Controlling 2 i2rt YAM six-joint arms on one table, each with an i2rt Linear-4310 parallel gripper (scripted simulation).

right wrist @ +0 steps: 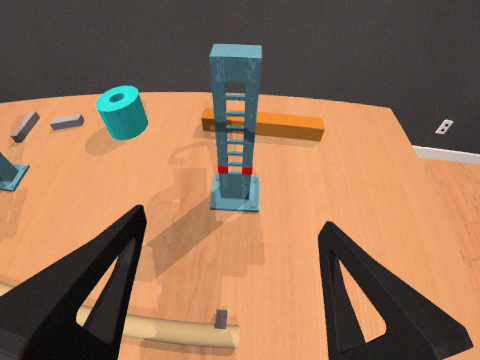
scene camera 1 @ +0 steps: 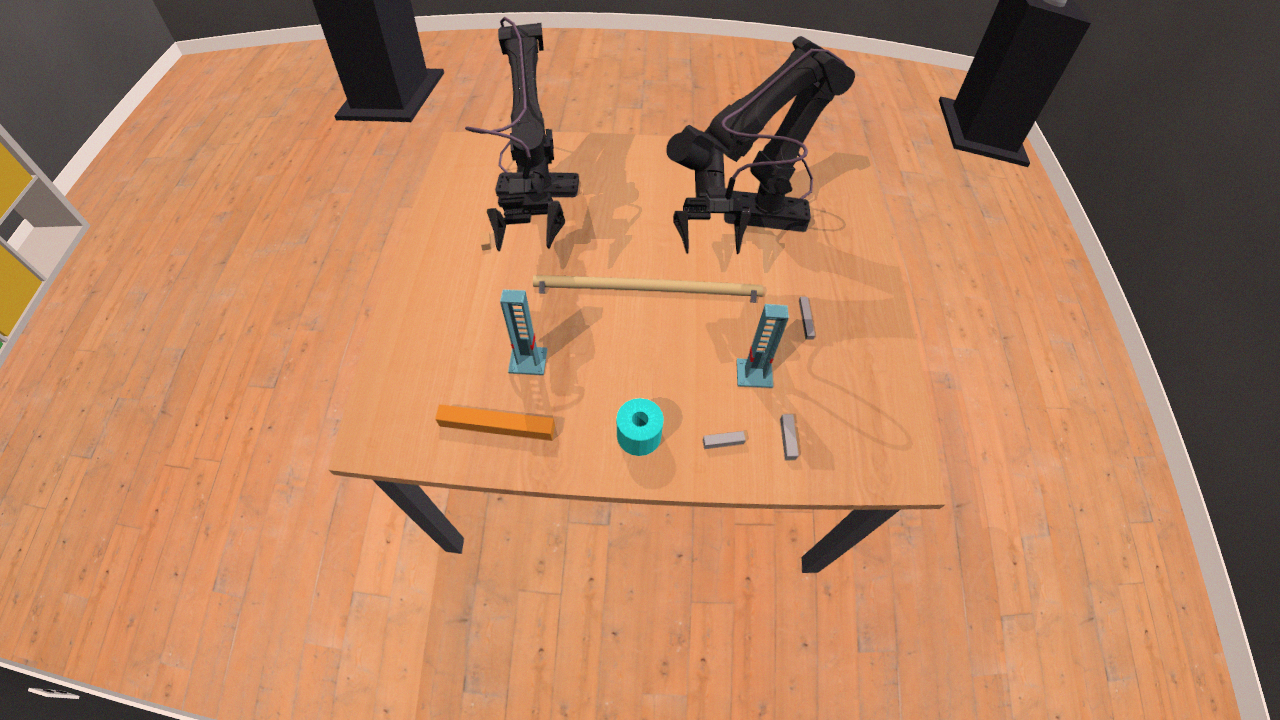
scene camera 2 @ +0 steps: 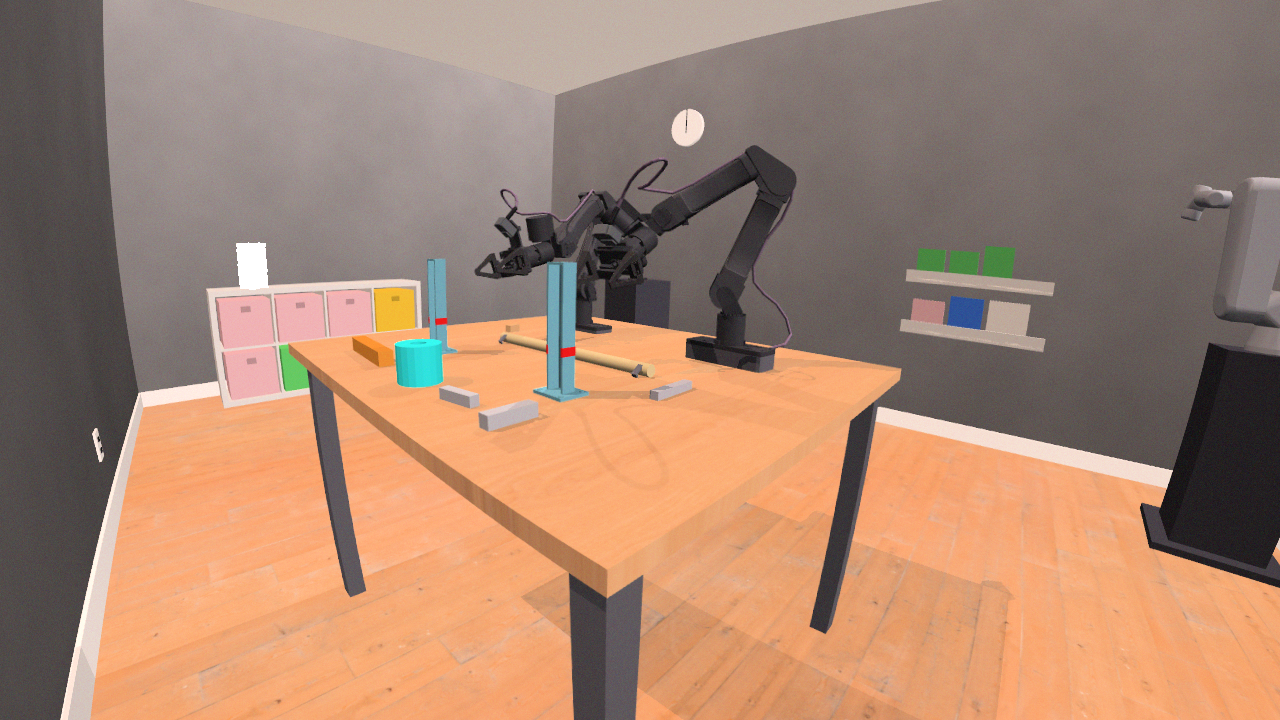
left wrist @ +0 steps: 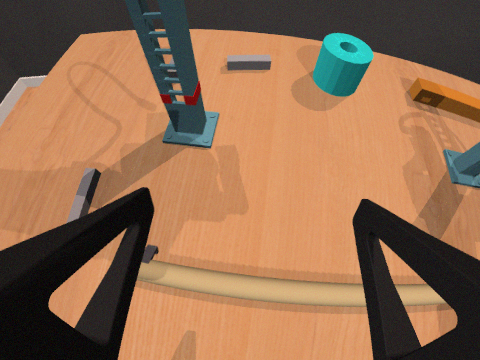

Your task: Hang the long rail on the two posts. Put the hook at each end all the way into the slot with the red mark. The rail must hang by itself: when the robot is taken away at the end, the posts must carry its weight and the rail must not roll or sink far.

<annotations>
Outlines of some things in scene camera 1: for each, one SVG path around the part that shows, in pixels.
A long tan rail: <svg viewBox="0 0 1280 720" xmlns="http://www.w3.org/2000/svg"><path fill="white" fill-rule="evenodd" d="M533 276L533 287L539 287L539 293L545 294L545 287L638 290L751 296L750 302L756 303L757 296L762 297L763 285L611 277Z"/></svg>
A teal cylinder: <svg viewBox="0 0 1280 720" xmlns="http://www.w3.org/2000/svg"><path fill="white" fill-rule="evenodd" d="M637 398L627 401L620 407L617 413L617 441L625 452L635 456L644 456L652 453L659 446L664 418L661 409L654 402L648 399Z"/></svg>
An orange bar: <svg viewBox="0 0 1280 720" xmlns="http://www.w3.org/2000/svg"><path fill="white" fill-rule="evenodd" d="M435 418L440 427L550 441L553 440L555 429L554 418L439 405Z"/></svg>
</annotations>
